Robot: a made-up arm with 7 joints.
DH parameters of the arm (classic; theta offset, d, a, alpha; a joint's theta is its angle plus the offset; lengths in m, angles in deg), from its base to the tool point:
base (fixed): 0 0 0 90
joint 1: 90 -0.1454 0 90
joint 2: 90 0 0 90
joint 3: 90 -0.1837 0 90
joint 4: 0 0 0 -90
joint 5: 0 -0.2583 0 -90
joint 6: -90 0 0 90
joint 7: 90 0 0 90
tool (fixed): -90 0 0 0
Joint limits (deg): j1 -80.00..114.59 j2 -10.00..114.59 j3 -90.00..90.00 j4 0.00..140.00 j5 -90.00..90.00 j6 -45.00..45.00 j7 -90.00..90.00
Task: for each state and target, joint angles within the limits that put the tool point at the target. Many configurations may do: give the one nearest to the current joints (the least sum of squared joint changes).
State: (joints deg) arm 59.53 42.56 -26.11 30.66 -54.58 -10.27 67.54
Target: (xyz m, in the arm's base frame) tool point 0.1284 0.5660 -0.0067
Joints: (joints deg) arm 65.08 76.72 -22.05 11.57 -54.58 -10.27 67.54
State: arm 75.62 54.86 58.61 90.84 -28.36 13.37 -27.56
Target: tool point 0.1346 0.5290 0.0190
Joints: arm 67.16 47.31 68.19 46.63 -28.36 13.37 -27.56
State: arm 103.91 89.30 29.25 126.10 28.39 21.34 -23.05
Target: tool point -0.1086 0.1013 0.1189
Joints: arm 100.13 108.90 35.09 139.90 28.39 21.34 -23.05
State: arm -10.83 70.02 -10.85 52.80 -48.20 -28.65 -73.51
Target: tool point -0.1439 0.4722 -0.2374
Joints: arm -55.60 58.57 -21.59 28.50 -48.20 -28.65 -73.51
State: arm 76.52 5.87 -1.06 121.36 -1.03 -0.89 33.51
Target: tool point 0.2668 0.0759 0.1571
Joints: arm 66.64 -1.43 -14.56 89.86 -1.03 -0.89 33.51
